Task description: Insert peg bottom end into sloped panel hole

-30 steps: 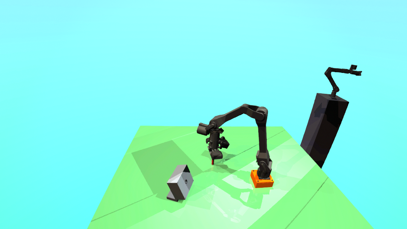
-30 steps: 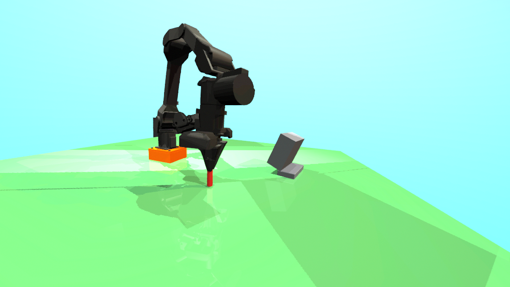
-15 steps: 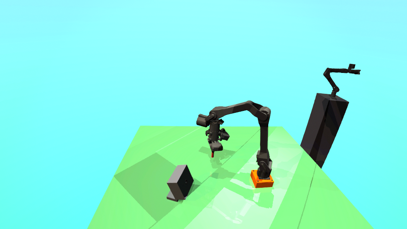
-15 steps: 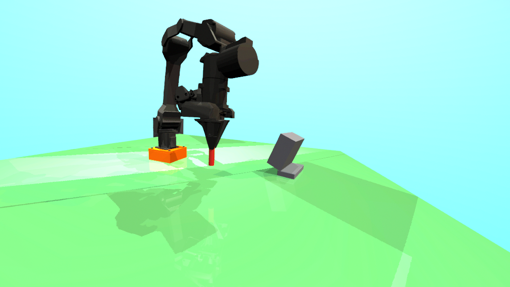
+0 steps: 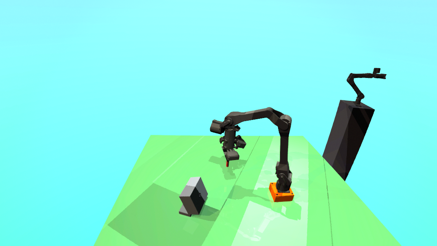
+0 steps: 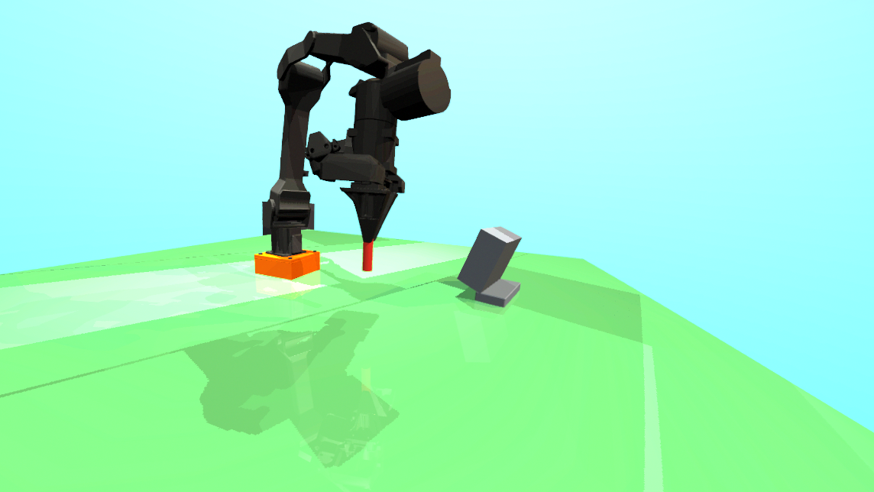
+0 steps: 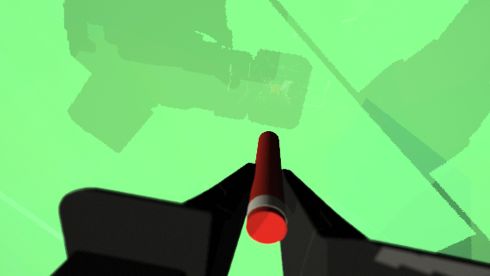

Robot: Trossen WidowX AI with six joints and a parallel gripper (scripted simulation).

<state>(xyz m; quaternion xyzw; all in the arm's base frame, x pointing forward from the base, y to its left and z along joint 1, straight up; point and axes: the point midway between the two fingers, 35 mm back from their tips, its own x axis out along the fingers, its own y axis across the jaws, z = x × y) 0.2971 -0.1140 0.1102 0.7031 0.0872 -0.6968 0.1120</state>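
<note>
Now: gripper tip 14 cm short of the grey sloped panel, 23 cm to the right of it and 4 cm above it. From my gripper tip the other things lie so: red peg: 2 cm above; then grey foot: 17 cm ahead, 23 cm to the left, 11 cm below.
</note>
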